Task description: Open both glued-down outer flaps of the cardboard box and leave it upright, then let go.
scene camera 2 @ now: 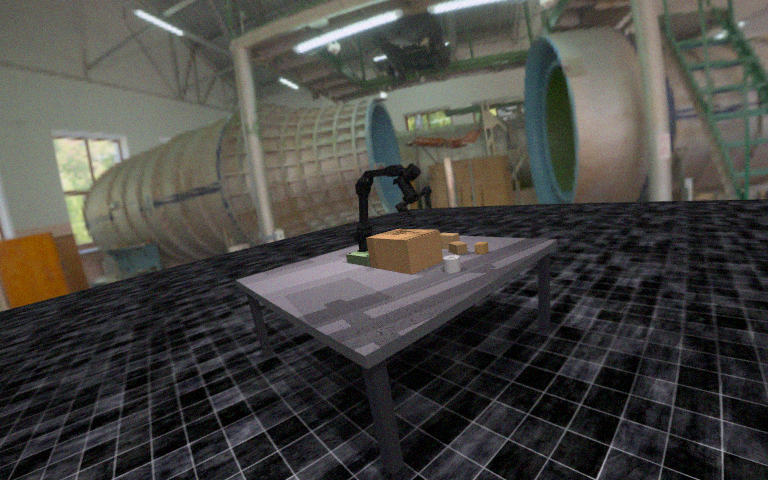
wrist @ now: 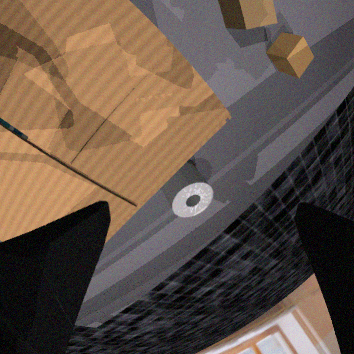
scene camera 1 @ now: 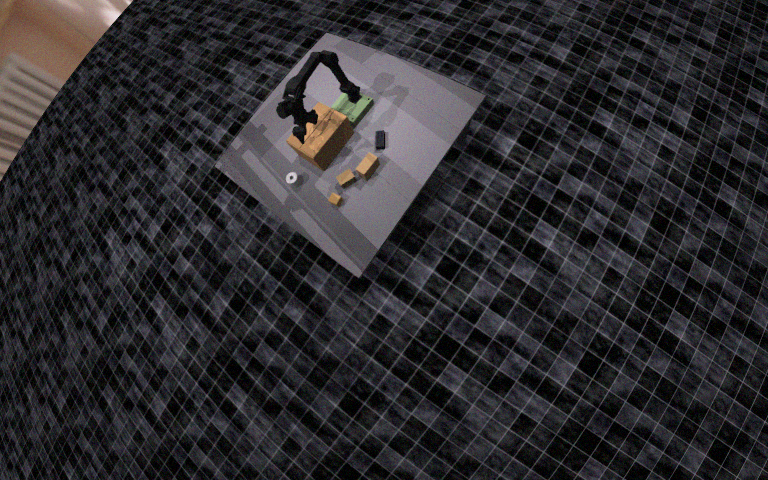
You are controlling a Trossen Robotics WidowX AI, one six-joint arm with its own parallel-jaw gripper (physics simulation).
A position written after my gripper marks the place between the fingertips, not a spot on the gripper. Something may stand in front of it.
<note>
My gripper (wrist: pixel 206 212) is open, with nothing in its grasp. A white ring (wrist: pixel 188 193) rests on the table.
</note>
